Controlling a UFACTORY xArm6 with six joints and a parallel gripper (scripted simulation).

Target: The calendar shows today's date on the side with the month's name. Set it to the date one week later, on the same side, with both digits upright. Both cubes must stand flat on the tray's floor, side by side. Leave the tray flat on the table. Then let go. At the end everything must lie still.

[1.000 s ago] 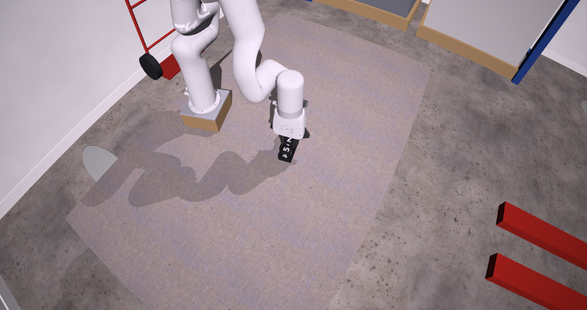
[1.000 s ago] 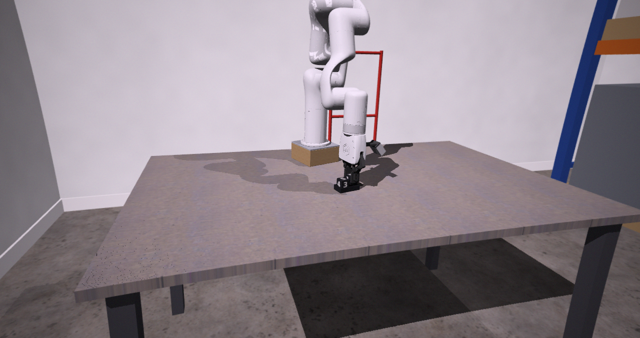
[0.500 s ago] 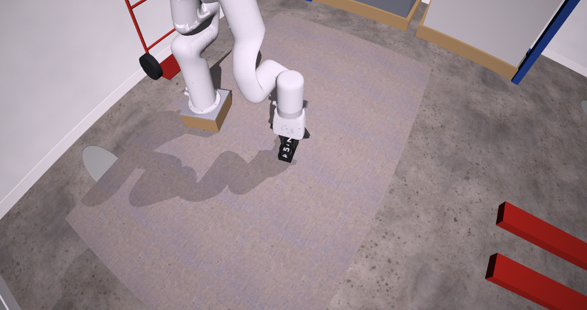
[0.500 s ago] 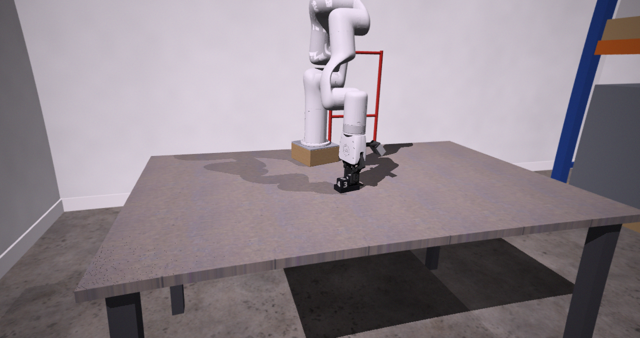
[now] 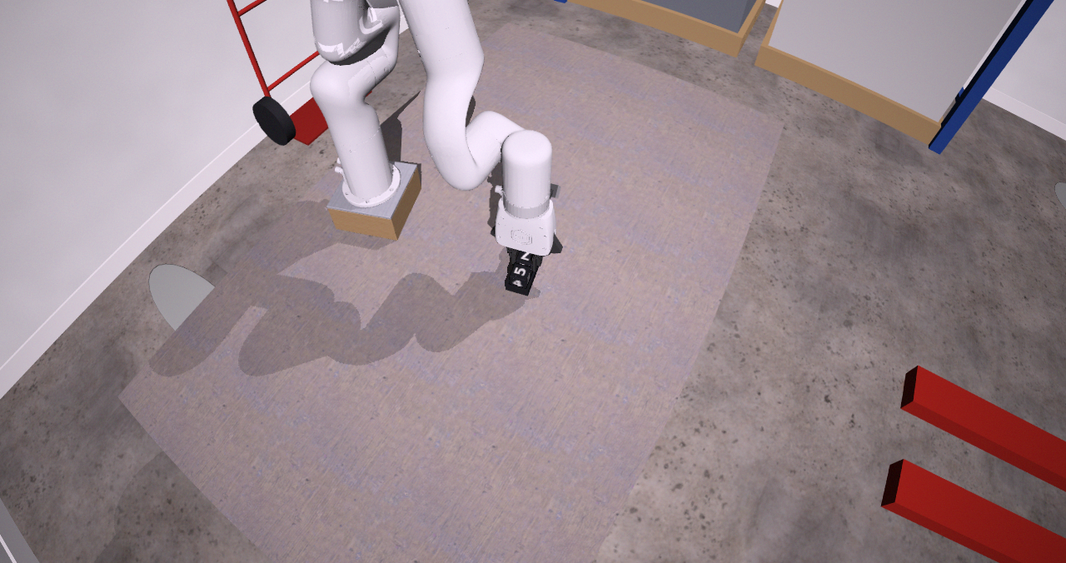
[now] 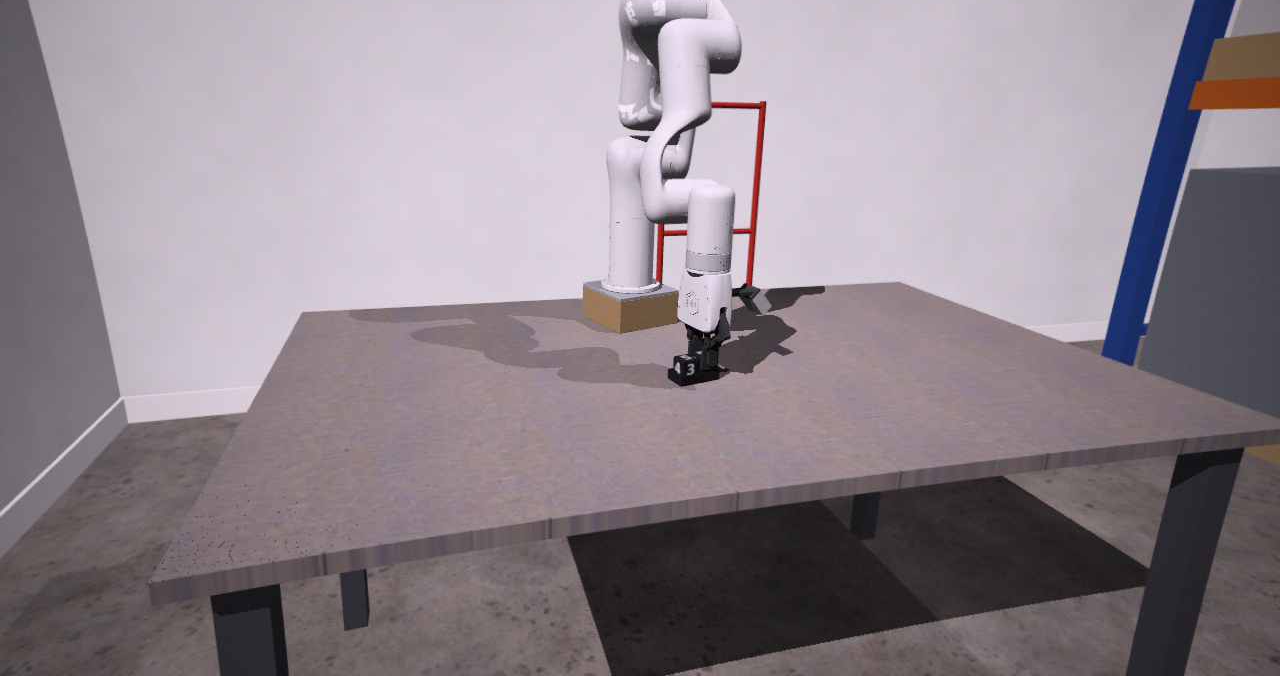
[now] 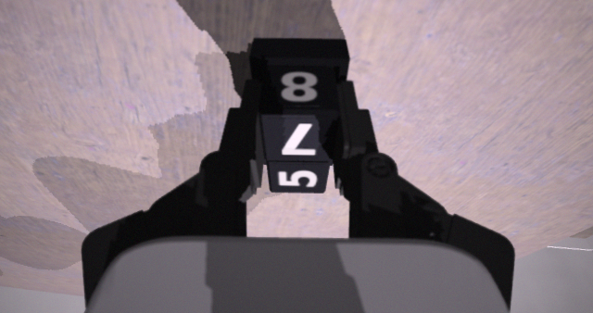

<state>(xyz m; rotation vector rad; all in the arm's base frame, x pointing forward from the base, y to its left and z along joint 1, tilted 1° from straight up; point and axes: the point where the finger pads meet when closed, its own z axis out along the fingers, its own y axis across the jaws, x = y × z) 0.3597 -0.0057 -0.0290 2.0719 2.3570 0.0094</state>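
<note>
Now: hand 30 mm above the black tray and 20 mm to the left of it.
</note>
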